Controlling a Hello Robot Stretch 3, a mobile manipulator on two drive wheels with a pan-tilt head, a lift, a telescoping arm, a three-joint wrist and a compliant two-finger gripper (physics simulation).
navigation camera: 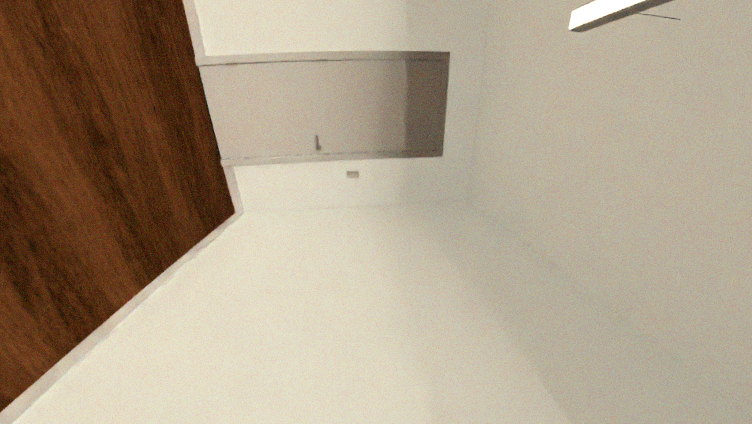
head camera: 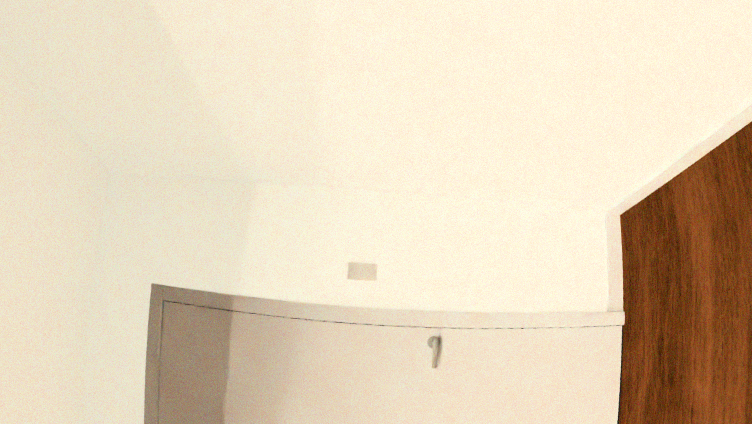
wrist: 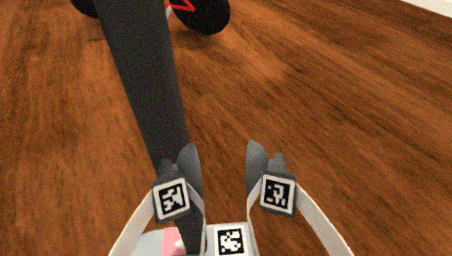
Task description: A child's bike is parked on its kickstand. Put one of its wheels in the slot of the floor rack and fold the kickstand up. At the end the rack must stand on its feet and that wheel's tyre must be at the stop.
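Frame: origin at the robot's base, x right, y up, z back, level; centimetres.
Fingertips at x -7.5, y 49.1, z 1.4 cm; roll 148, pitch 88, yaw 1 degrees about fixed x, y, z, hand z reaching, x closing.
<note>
A point is followed by its place in that frame.
Only the wrist view shows task objects. My gripper [wrist: 222, 160] {x -7.5, y 49.1, z 1.4 cm} is open and empty, low over the wooden floor. A long dark grey bar [wrist: 147, 88] runs from the top of the view down past the outer side of my left finger; it is not between the fingers, and I cannot tell what it belongs to. A black tyre [wrist: 205, 17] of the bike sits on the floor at the top, with a bit of red frame [wrist: 180, 5] beside it. A small pink part [wrist: 172, 242] shows at the bar's near end. The rack and kickstand are not identifiable.
The head view shows a cream wall, a white door [head camera: 389, 368] {x -76.8, y 109.3, z -208.4 cm} with a lever handle [head camera: 434, 348] {x -66.9, y 92.9, z -207.0 cm}, a wall plate [head camera: 362, 271] {x -41.1, y 122.0, z -224.5 cm} and wooden floor [head camera: 689, 295] {x -35.3, y 0.0, z -165.5 cm} at the right. The navigation view shows the same door [navigation camera: 312, 107] {x -98.0, y 90.5, z -199.5 cm} and floor [navigation camera: 143, 151] {x -47.8, y 0.0, z -137.6 cm}, turned around.
</note>
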